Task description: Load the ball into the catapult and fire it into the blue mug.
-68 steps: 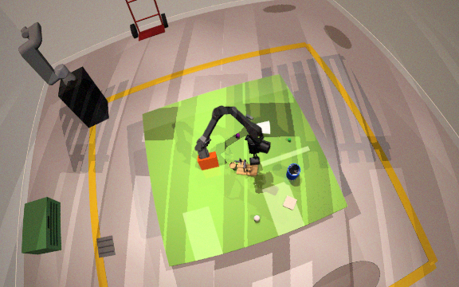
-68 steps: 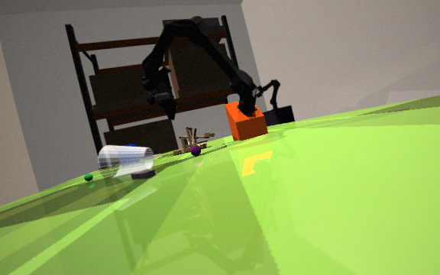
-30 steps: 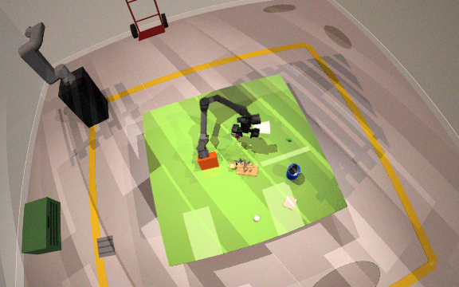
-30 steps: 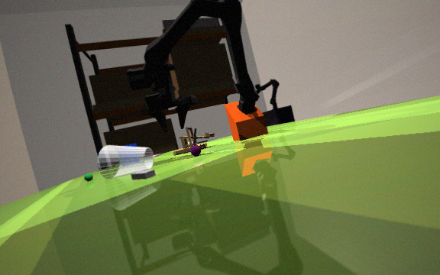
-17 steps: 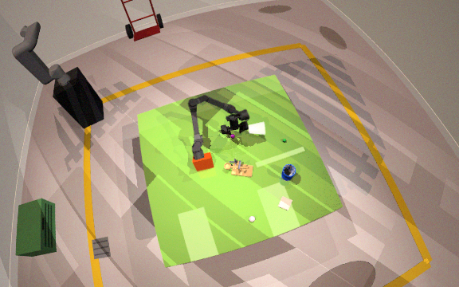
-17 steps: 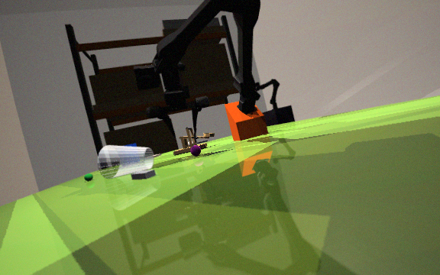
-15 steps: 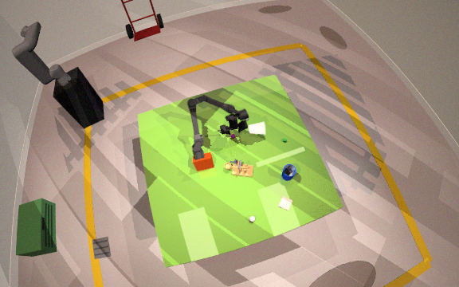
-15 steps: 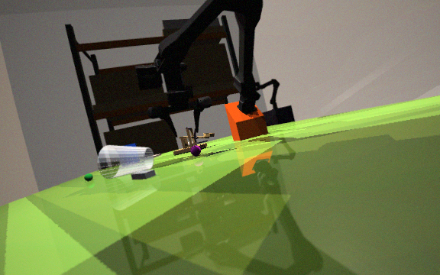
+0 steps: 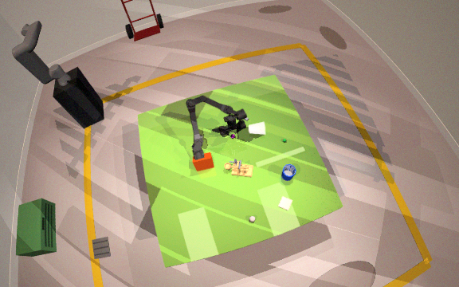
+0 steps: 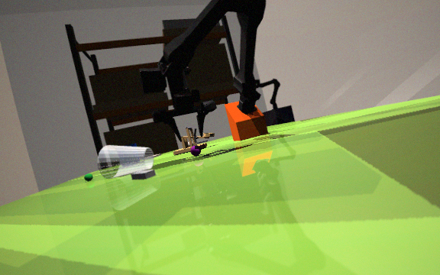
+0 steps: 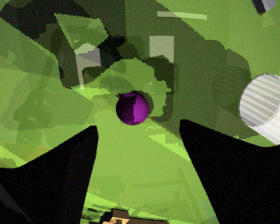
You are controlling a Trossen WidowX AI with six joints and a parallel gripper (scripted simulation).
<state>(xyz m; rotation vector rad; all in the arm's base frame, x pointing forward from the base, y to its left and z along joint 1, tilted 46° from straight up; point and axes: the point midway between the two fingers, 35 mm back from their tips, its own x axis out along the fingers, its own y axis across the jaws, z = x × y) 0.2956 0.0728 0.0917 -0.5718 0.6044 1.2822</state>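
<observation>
My gripper tip is now 4 cm above the purple ball. From my gripper tip the other things lie so: green ball 33 cm ahead, 19 cm to the right, 4 cm below; catapult 24 cm to the right, 8 cm behind; small dark block 15 cm ahead, 12 cm to the left, 5 cm below.
</observation>
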